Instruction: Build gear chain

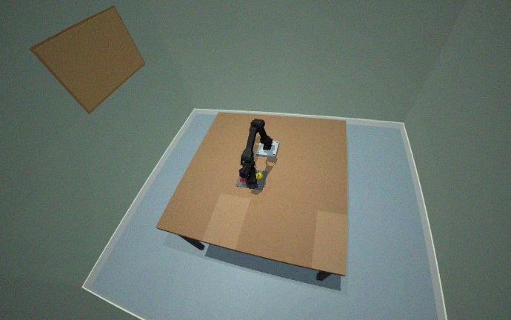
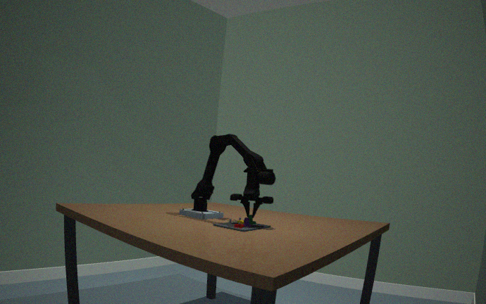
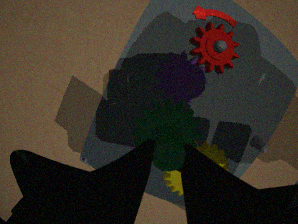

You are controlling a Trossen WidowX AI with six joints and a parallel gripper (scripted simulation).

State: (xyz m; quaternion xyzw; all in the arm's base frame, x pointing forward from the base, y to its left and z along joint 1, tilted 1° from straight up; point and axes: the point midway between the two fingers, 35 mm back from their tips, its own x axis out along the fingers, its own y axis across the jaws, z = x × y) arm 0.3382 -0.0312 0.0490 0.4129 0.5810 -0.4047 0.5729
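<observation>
The green gear is 1 cm below my gripper tip. The rest, counted from my gripper tip: yellow gear 5 cm behind, 3 cm to the left, 3 cm below; red gear 8 cm to the right, 3 cm below; purple gear 1 cm ahead, 4 cm to the right, 2 cm below.
</observation>
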